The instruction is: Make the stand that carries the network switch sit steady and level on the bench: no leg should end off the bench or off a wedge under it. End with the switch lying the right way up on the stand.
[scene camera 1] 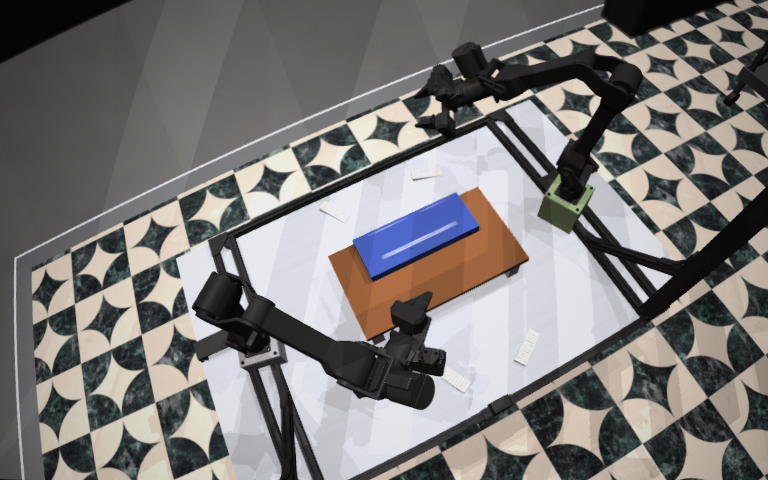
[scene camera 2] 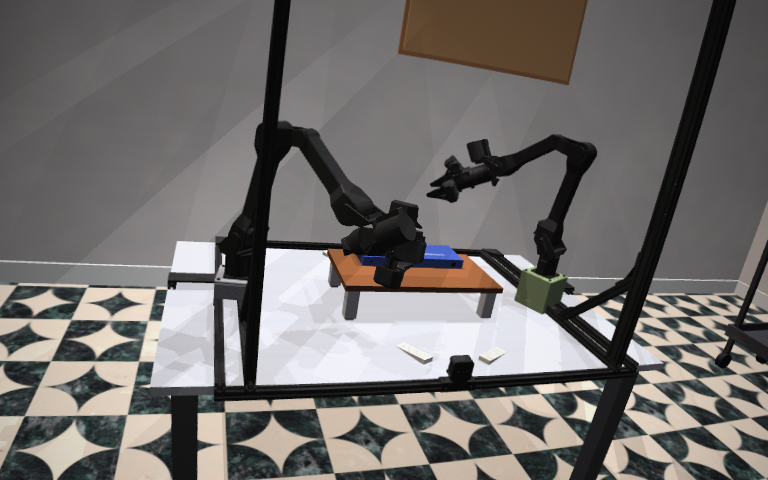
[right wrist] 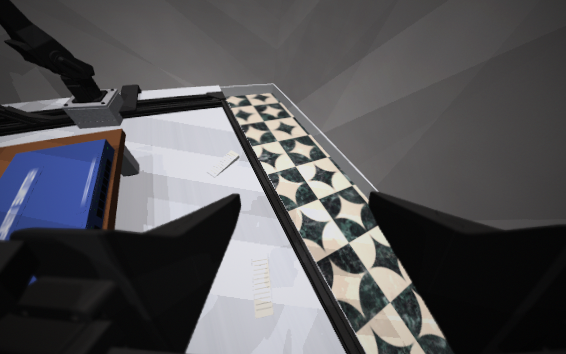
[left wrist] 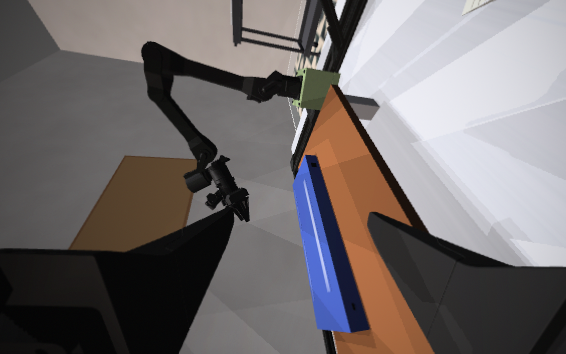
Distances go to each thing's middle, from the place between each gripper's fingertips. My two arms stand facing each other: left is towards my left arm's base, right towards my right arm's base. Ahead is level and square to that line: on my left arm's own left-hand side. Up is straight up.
Scene:
Now: left hand 170 mm above the brown stand (scene camera 1: 448,273), 150 mm short of it and 70 mm to the left of it. The rest, counted from my left hand: blue network switch (scene camera 1: 412,237) 210 mm ahead, 100 mm below, 70 mm to the right.
My right gripper is now 260 mm past the blue network switch, 130 mm to the right of it and 130 mm above it. Round my right hand: brown stand: 310 mm behind, 190 mm below, 130 mm to the left.

